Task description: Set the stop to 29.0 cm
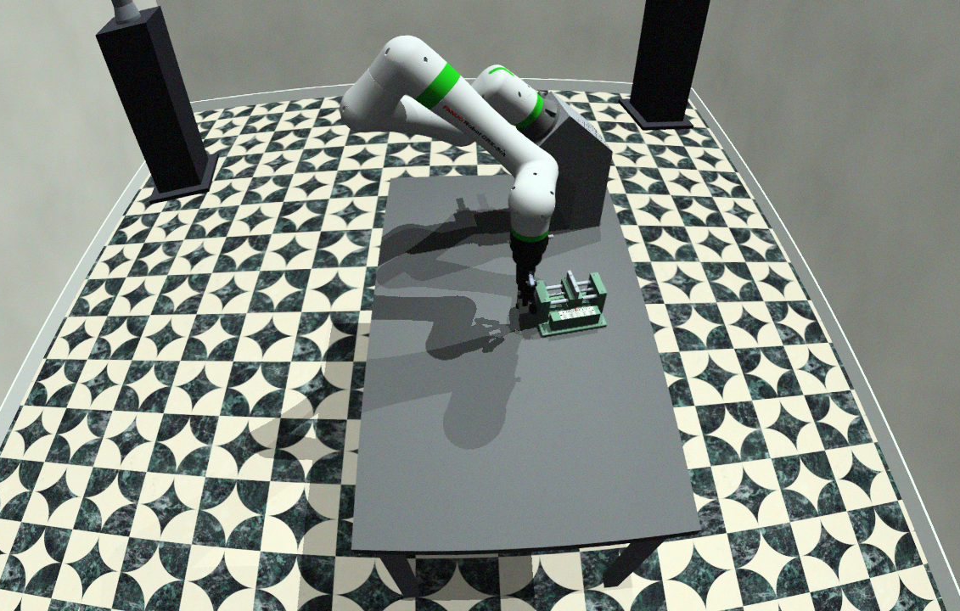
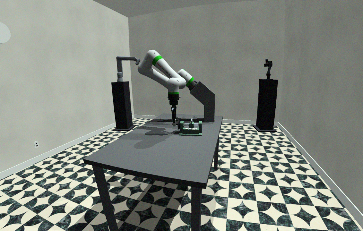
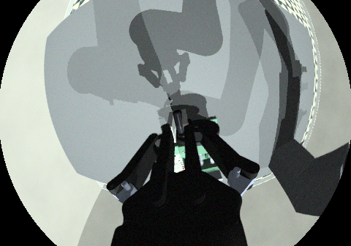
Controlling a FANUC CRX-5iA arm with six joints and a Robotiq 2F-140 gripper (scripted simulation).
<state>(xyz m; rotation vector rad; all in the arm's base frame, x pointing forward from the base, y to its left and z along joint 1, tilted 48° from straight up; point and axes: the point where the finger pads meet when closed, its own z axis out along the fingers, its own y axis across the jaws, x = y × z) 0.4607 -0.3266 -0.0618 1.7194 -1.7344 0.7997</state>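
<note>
My gripper is now 1 cm past the black handwheel, 2 cm to the right of it and 2 cm above it. From my hand the other things lie so: green stop fixture: 2 cm behind, 15 cm to the left, 1 cm below.
</note>
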